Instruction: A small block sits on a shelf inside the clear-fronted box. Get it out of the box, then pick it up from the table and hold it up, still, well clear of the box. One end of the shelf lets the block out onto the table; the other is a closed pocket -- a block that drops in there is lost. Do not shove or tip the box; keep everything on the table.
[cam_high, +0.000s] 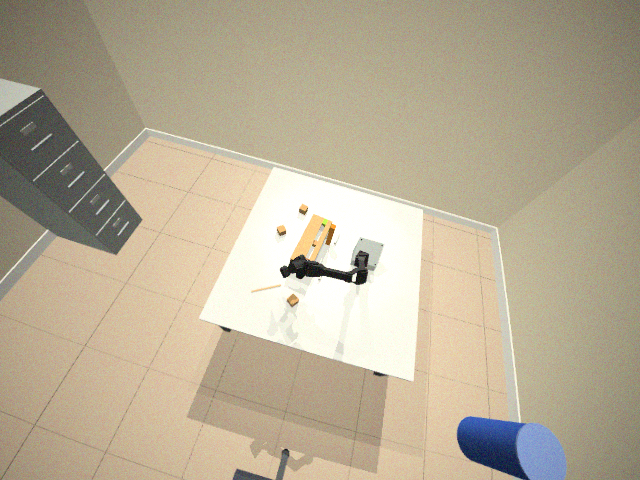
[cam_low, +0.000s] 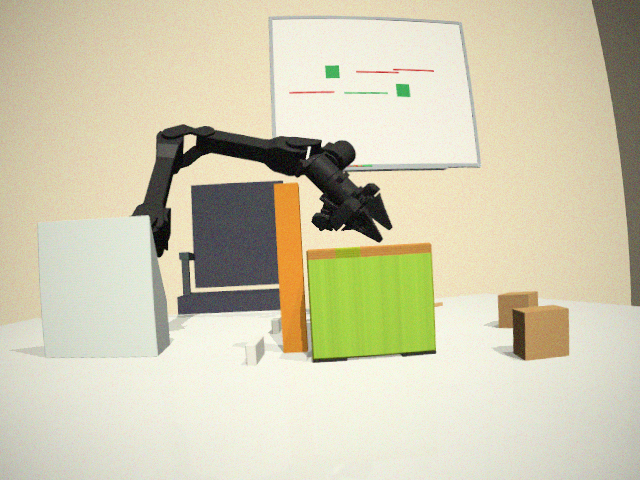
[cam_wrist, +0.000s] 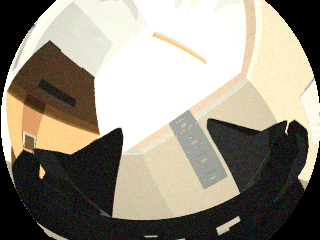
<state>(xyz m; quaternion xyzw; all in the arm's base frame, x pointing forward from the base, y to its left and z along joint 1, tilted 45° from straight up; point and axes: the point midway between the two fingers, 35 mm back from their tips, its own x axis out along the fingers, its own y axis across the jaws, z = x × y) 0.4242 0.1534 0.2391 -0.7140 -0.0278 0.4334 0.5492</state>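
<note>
Right now the box is 130 mm behind my gripper tip, 260 mm to the right of it and 100 mm below it. The rest, counted from my gripper tip: thin stick 80 mm ahead, 110 mm to the left, 160 mm below; then small tan block 120 mm behind, 260 mm to the right, 80 mm below; then orange bar 200 mm behind, 350 mm to the right, 50 mm below.
</note>
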